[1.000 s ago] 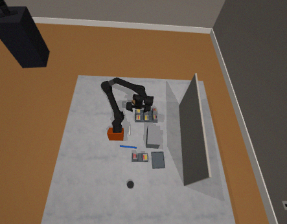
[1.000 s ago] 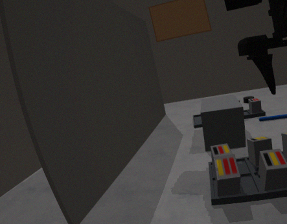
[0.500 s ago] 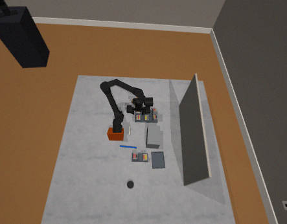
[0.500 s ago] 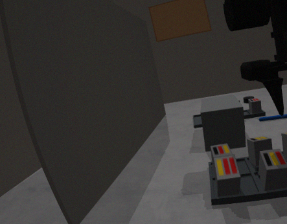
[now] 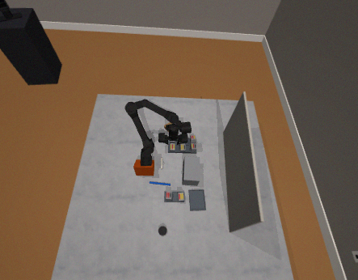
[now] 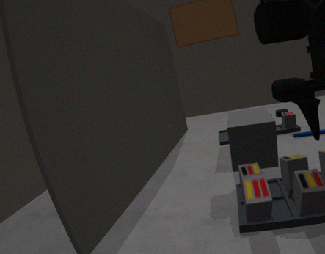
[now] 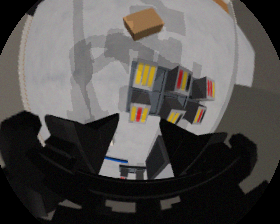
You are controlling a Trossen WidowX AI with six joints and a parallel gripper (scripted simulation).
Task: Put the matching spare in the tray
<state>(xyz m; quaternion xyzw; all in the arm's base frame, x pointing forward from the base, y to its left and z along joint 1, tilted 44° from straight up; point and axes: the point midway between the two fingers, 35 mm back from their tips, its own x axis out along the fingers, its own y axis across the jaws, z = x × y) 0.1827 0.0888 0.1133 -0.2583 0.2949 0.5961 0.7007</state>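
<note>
Right now my gripper tip is 40 mm above the grey spare. Also, from my gripper tip: blue pen 110 mm behind, 240 mm to the right, 80 mm below; then grey box 100 mm ahead, 180 mm to the right, 30 mm below; then brown block 190 mm to the left, 70 mm below.
</note>
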